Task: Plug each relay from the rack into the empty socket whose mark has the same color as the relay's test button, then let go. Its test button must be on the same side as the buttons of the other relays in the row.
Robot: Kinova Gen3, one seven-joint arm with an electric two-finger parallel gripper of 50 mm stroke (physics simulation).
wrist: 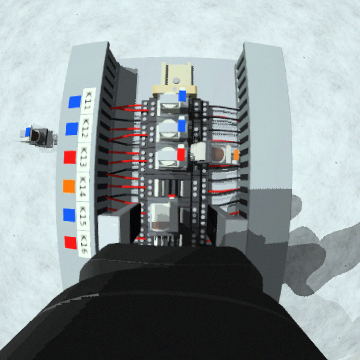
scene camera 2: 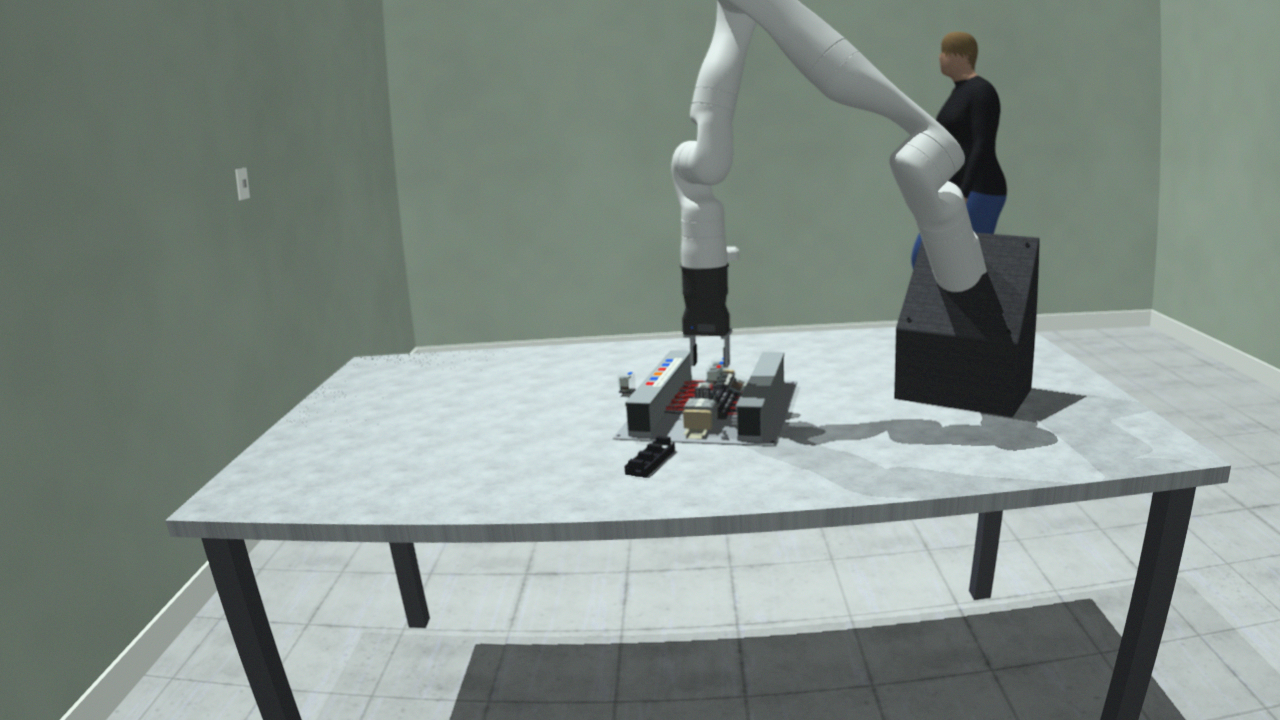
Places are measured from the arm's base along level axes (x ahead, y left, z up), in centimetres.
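Where they show: gripper, between the fingertips: (wrist: pixel 173 218) (scene camera 2: pixel 710 365); arm's base, origin of its link: (scene camera 2: pixel 958 271).
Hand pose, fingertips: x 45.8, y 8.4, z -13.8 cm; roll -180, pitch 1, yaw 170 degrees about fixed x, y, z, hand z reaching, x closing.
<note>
Things, the pixels of their top centre, and the offset from my fingertips. Level surfaces: height alone.
- pale relay, centre of its top: (wrist: pixel 162 219) (scene camera 2: pixel 704 385) dy +0.5, dx +1.2, dz -3.5 cm
- K14 socket, centre of its top: (wrist: pixel 172 174) (scene camera 2: pixel 713 389) dy -3.5, dx -0.2, dz -5.6 cm
- orange-button relay, centre of its top: (wrist: pixel 216 150) (scene camera 2: pixel 737 373) dy -4.9, dx -4.5, dz -3.3 cm
- K11, centre of its top: (wrist: pixel 172 95) (scene camera 2: pixel 719 358) dy -10.2, dx -1.3, dz -1.8 cm
- K12, centre of its top: (wrist: pixel 171 124) (scene camera 2: pixel 717 362) dy -7.5, dx -0.8, dz -1.8 cm
- K13, centre of its top: (wrist: pixel 170 154) (scene camera 2: pixel 714 366) dy -5.0, dx -0.4, dz -1.8 cm
- blue-button relay, centre of its top: (wrist: pixel 22 131) (scene camera 2: pixel 625 372) dy -10.8, dx +16.5, dz -4.4 cm
- left duct, centre of its top: (wrist: pixel 73 186) (scene camera 2: pixel 661 373) dy -3.6, dx +9.0, dz -2.5 cm
- right duct, centre of its top: (wrist: pixel 271 190) (scene camera 2: pixel 762 376) dy -0.7, dx -8.9, dz -2.5 cm
- black rack, centre of its top: (scene camera 2: pixel 649 448) dy +20.9, dx +8.5, dz -6.5 cm
- table, height of its surface: dz -8.8 cm
My gripper (scene camera 2: pixel 710 360) (wrist: pixel 173 218) is open above the socket row. Between its fingers, nothing held, a pale relay (wrist: pixel 162 217) sits tilted around K15; a small red patch shows at its upper edge. The K14 socket (wrist: pixel 169 188) shows bare contacts. The orange-button relay (wrist: pixel 217 153) lies on its side right of K13, over the terminals and wires. Relays stand at K11 (wrist: pixel 169 104) (blue), K12 (wrist: pixel 169 130) (blue) and K13 (wrist: pixel 167 157) (red), buttons on the right. A blue-button relay (scene camera 2: pixel 624 384) (wrist: pixel 39 136) lies on the table outside the left duct. K16 is partly hidden.
The left duct (scene camera 2: pixel 637 414) (wrist: pixel 67 270) carries the coloured marks; the right duct (scene camera 2: pixel 760 394) (wrist: pixel 267 125) stands opposite. Both flank the sockets closely. The black rack (scene camera 2: pixel 650 458) lies on the table (scene camera 2: pixel 402 465) in front of the panel. A person (scene camera 2: pixel 980 134) stands behind the robot base.
</note>
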